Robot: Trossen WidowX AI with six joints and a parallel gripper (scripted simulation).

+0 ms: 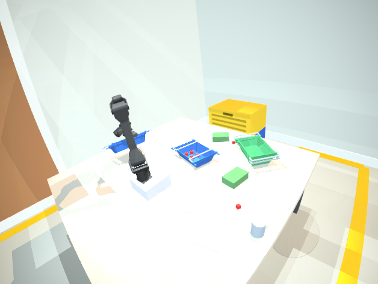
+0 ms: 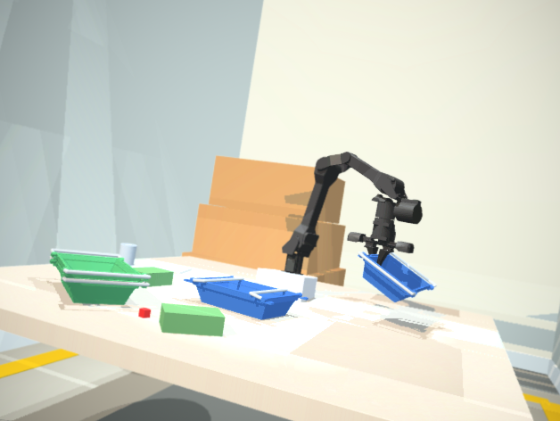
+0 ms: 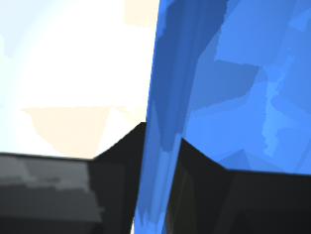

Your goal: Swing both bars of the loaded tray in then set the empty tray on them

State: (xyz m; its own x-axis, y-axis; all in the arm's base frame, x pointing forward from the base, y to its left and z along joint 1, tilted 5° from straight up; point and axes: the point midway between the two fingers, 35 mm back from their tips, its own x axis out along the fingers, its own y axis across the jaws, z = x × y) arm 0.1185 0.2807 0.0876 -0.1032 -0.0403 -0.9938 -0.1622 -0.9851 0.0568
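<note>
Right now my gripper tip is 7 cm to the right of the blue tray and 1 cm short of it. From my gripper tip the other things lie so: pale cylinder: 86 cm to the right, 10 cm below, 2 cm behind.
</note>
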